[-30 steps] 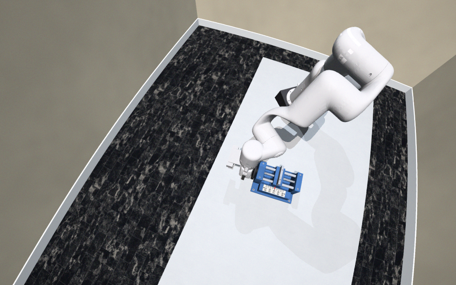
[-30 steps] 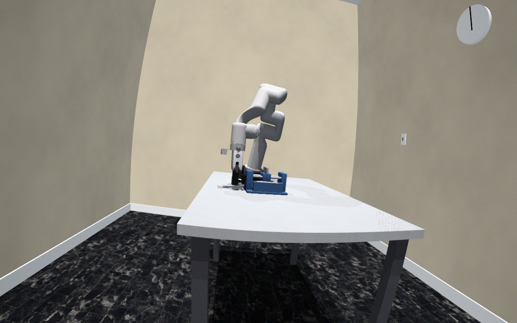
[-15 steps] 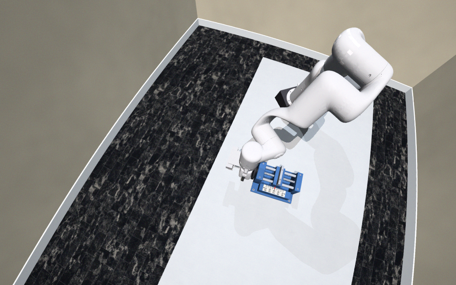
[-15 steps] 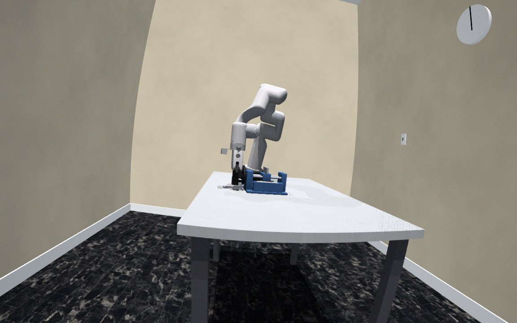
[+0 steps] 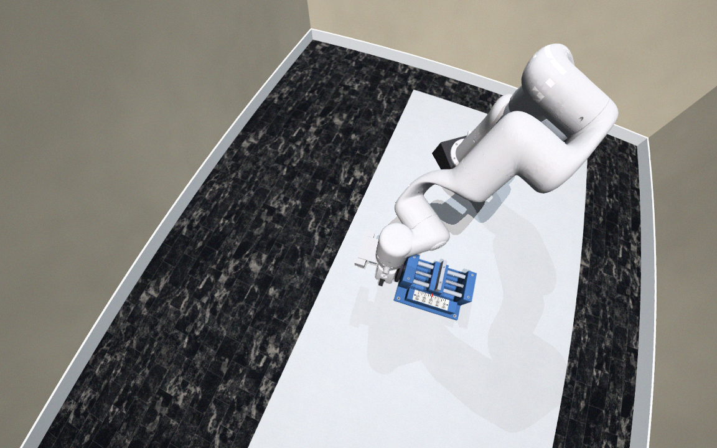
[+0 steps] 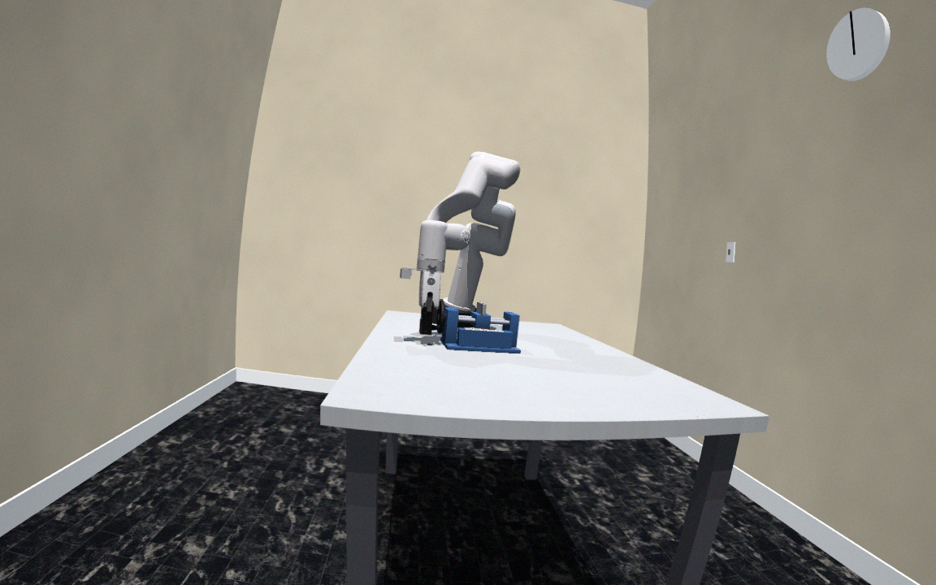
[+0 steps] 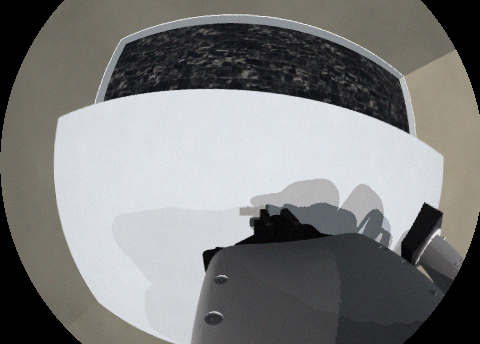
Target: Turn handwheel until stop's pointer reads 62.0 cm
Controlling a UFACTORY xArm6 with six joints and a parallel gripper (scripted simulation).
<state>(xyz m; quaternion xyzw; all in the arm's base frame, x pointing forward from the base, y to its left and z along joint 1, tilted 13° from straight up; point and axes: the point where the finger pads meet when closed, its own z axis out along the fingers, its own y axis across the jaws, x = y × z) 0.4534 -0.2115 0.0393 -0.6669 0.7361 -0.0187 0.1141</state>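
The handwheel is 2 cm to the left of my hand and 1 cm above it. From my hand the other things lie so: stop 1 cm ahead, 15 cm to the left, 4 cm above.
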